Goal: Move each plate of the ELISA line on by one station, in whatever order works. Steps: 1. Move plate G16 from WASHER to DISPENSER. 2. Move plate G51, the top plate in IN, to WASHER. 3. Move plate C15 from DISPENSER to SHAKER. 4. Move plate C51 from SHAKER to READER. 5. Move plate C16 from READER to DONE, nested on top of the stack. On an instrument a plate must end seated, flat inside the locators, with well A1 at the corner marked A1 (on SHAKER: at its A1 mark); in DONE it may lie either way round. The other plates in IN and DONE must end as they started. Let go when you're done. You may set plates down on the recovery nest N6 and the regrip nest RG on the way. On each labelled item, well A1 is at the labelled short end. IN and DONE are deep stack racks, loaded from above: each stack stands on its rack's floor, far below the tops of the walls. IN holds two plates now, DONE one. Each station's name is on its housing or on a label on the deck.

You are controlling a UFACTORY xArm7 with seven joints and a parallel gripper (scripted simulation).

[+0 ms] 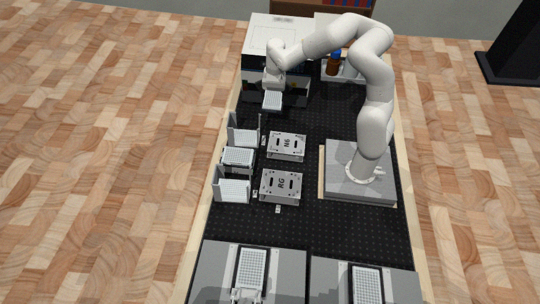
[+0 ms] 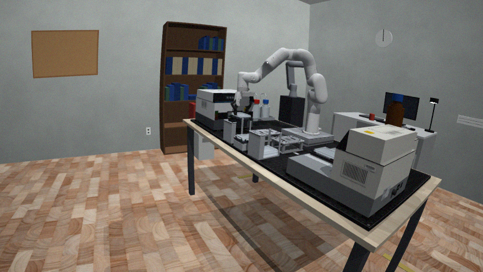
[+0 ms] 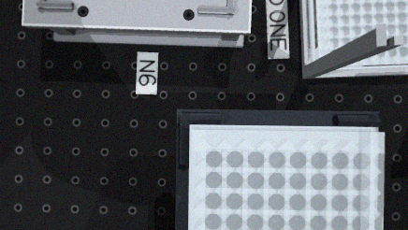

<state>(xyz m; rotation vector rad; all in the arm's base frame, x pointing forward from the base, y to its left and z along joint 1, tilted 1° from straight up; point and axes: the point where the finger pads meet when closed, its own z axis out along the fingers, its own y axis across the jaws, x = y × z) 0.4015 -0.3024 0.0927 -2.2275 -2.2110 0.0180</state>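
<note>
Now: the dark pull-out tray 3 cm below my hand.
</note>
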